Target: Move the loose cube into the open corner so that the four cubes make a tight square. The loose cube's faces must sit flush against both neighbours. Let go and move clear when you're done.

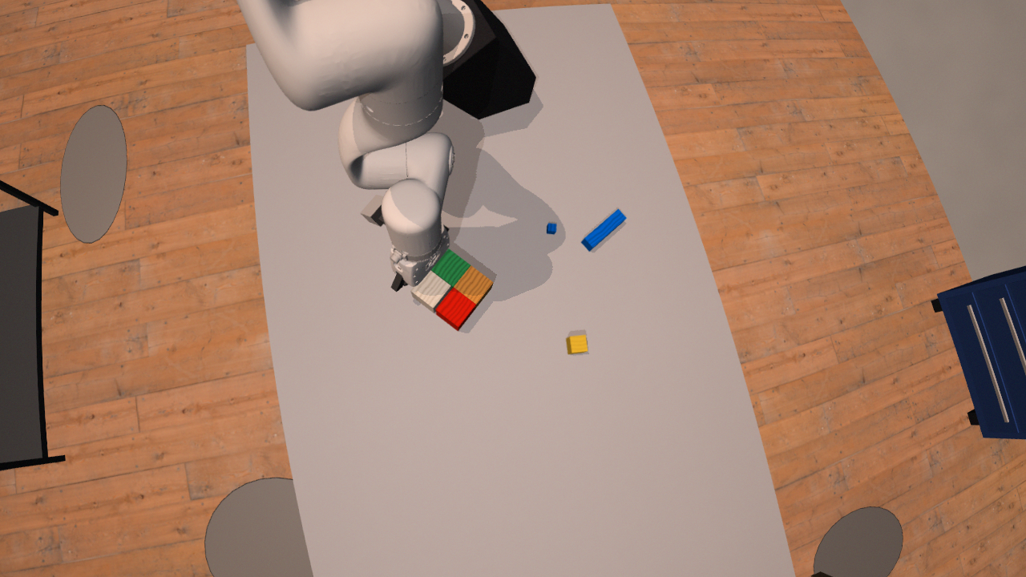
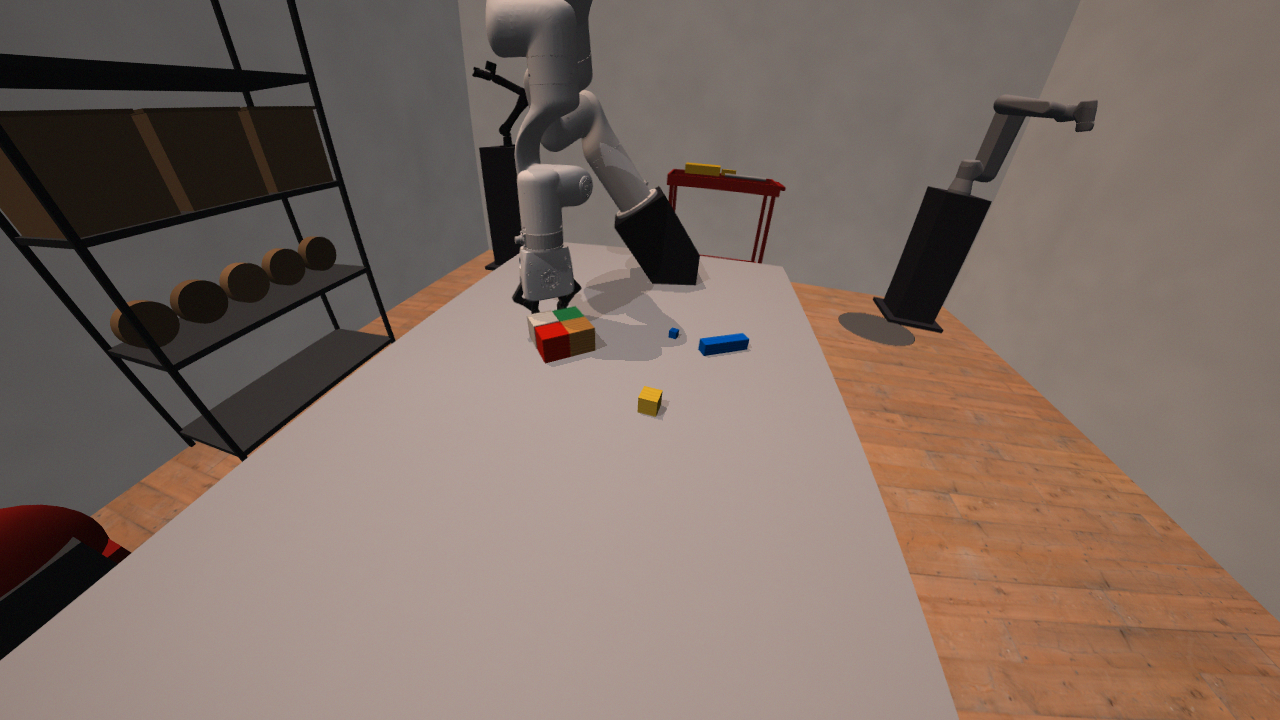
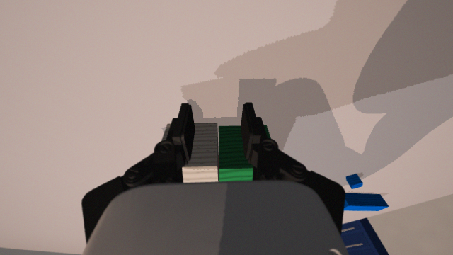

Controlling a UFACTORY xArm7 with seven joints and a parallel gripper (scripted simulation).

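My gripper is now 1 cm short of the green cube and 5 cm to the right of it. Round my hand: red cube 9 cm ahead, 5 cm to the left; orange cube 5 cm ahead, 9 cm to the left; white cube 5 cm ahead, 1 cm to the left.
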